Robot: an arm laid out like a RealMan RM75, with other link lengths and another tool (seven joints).
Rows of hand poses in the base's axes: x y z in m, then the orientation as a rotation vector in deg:
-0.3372 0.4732 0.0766 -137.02 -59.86 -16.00
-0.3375 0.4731 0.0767 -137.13 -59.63 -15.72
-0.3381 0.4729 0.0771 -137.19 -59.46 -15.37
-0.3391 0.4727 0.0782 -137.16 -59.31 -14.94
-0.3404 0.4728 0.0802 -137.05 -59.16 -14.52
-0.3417 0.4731 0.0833 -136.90 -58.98 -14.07
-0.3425 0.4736 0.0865 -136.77 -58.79 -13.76
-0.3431 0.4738 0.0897 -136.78 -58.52 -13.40
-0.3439 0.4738 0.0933 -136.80 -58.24 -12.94
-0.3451 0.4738 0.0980 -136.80 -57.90 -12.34
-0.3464 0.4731 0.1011 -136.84 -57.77 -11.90
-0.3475 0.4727 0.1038 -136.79 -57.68 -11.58
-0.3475 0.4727 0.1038 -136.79 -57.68 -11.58
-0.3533 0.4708 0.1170 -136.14 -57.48 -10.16
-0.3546 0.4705 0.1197 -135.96 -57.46 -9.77
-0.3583 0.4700 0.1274 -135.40 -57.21 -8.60
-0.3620 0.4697 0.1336 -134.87 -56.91 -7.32
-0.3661 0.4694 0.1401 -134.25 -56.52 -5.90
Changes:
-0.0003 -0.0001 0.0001 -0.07 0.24 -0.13
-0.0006 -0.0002 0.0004 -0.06 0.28 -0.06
-0.0010 -0.0002 0.0011 -0.01 0.35 0.00
-0.0013 0.0001 0.0020 0.06 0.36 0.03
-0.0013 0.0003 0.0031 0.10 0.40 0.03
-0.0008 0.0005 0.0032 0.11 0.30 -0.01
-0.0006 0.0002 0.0032 0.01 0.33 -0.10
-0.0008 0.0000 0.0036 -0.02 0.40 -0.09
-0.0012 0.0000 0.0047 -0.01 0.52 -0.09
-0.0013 -0.0007 0.0031 -0.09 0.33 -0.01
-0.0011 -0.0004 0.0027 0.00 0.26 0.02
0.0000 0.0000 0.0000 0.00 0.00 0.00
-0.0058 -0.0019 0.0132 0.32 1.18 0.38
-0.0013 -0.0003 0.0027 0.08 0.31 0.13
-0.0037 -0.0005 0.0077 0.30 1.01 0.27
-0.0037 -0.0003 0.0062 0.26 1.09 0.25
-0.0041 -0.0003 0.0065 0.32 1.24 0.25

